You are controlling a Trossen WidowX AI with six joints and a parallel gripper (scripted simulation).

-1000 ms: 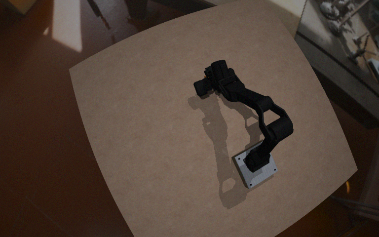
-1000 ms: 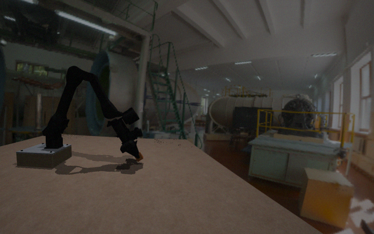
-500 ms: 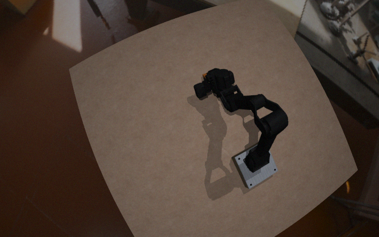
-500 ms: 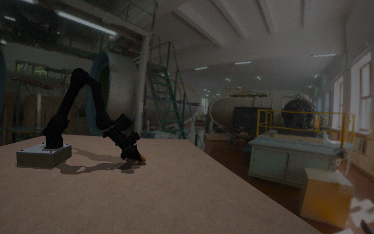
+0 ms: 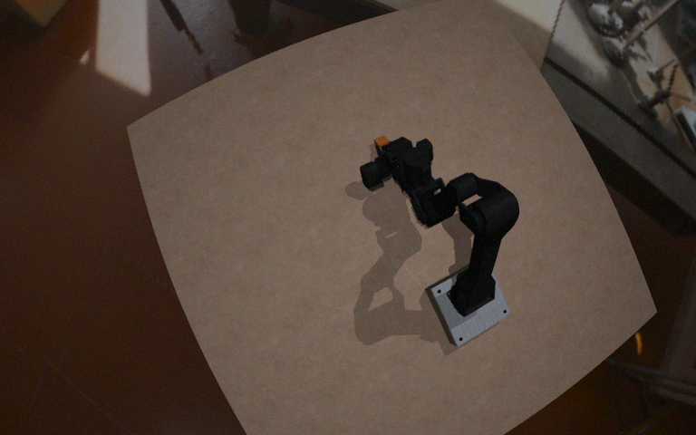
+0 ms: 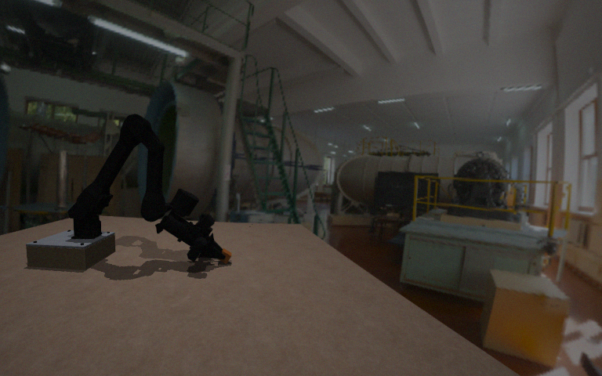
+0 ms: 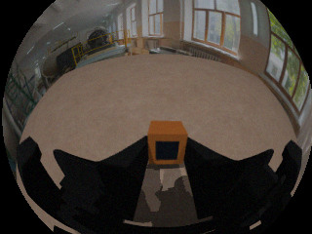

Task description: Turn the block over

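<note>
My gripper tip is now 10 mm past the orange block.
</note>
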